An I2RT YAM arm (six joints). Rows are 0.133 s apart.
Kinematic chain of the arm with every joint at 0, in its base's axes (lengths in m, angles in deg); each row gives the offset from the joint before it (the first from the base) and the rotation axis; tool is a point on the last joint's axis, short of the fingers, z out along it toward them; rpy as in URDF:
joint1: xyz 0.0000 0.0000 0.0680 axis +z
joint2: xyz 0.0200 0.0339 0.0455 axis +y
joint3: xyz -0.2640 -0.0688 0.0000 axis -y
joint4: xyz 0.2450 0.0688 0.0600 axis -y
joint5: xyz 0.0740 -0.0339 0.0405 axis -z
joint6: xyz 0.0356 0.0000 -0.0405 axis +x
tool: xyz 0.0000 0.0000 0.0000 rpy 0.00 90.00 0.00
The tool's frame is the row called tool.
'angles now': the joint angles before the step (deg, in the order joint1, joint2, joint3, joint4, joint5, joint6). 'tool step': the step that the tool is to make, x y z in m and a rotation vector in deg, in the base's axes. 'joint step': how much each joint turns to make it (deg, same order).
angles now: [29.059 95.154 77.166 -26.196 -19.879 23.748]
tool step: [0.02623 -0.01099 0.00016 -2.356 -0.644 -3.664]
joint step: [-3.103 4.000 4.918 -1.880 2.077 -1.377]
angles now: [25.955 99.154 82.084 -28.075 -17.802 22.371]
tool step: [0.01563 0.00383 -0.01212 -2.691 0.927 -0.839]
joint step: [-0.328 4.196 3.037 -1.158 1.814 -1.072]
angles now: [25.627 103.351 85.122 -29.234 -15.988 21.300]
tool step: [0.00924 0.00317 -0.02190 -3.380 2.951 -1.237]
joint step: [0.022 3.760 1.027 -1.442 2.164 -0.197]
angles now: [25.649 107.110 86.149 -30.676 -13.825 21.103]
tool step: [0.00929 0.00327 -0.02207 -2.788 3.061 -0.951]
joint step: [-0.022 4.000 1.377 -1.334 1.508 0.044]
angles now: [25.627 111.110 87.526 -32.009 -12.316 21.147]
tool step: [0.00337 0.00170 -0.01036 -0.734 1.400 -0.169]
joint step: [0.022 1.705 0.372 -0.218 0.153 0.131]
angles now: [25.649 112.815 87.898 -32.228 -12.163 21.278]
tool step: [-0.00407 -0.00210 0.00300 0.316 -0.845 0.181]
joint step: [-0.021 -1.376 -1.442 0.918 -0.044 -0.218]
